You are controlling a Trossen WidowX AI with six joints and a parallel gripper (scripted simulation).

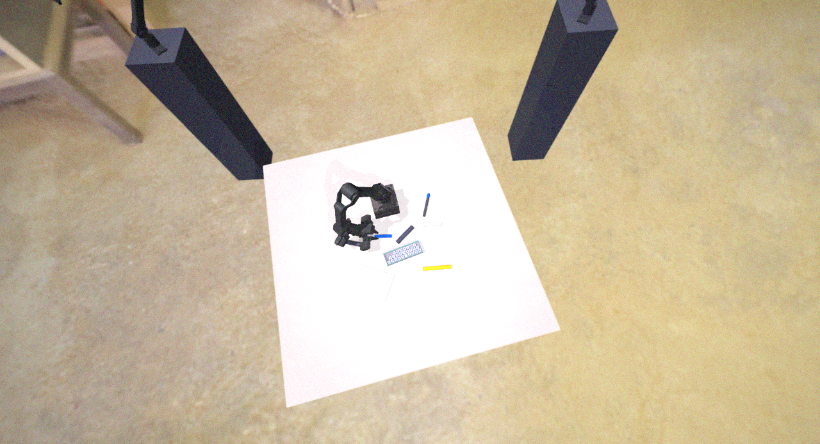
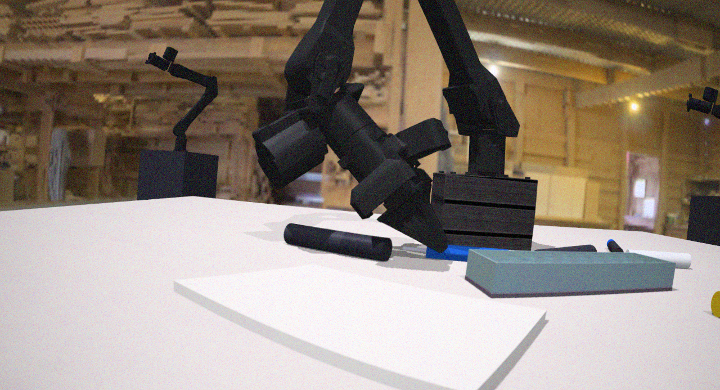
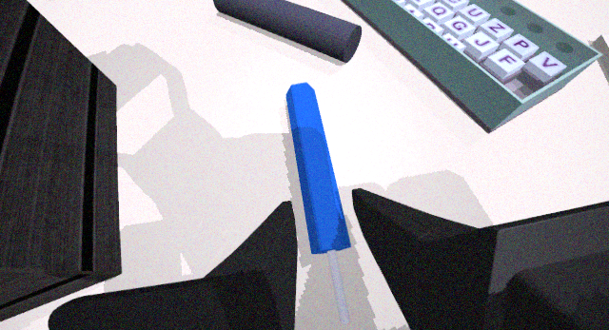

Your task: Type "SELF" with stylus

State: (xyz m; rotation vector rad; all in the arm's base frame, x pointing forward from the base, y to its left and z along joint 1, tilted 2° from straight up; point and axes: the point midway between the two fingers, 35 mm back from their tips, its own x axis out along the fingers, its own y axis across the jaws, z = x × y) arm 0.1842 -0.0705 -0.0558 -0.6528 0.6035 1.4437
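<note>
Right now my gripper tip is 10 mm to the left of the blue stylus. Round my gripper tip: white pad: 240 mm ahead, 30 mm to the right, 10 mm below; white cylinder: 290 mm to the left, 50 mm behind; blue-tipped dark pen: 280 mm to the left, 190 mm behind.
</note>
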